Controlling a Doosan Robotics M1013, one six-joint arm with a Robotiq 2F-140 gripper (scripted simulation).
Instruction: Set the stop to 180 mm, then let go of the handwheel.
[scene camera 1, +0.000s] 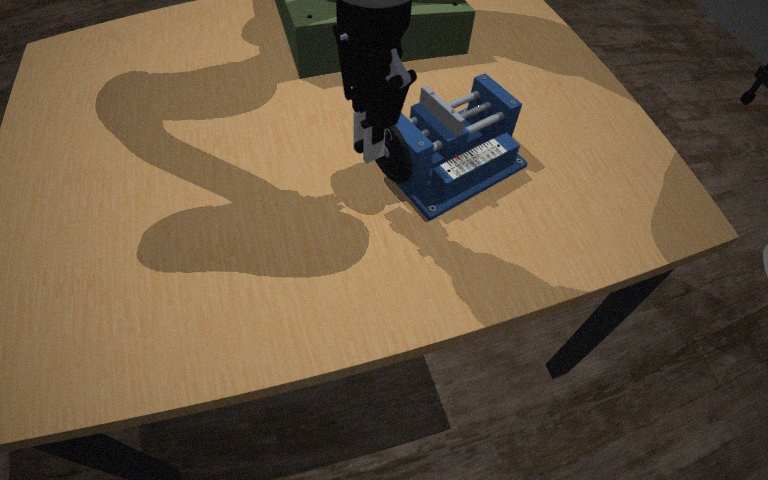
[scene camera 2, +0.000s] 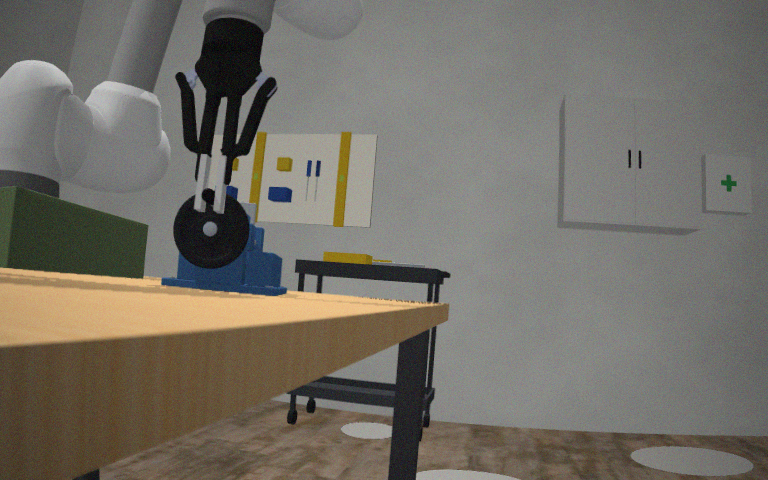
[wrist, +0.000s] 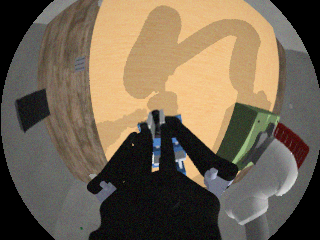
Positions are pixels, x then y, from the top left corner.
Scene:
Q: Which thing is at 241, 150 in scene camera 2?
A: My gripper.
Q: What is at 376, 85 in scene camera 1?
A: My gripper.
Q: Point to my gripper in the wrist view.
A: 157, 115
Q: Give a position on a stop plate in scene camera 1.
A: At 444, 124

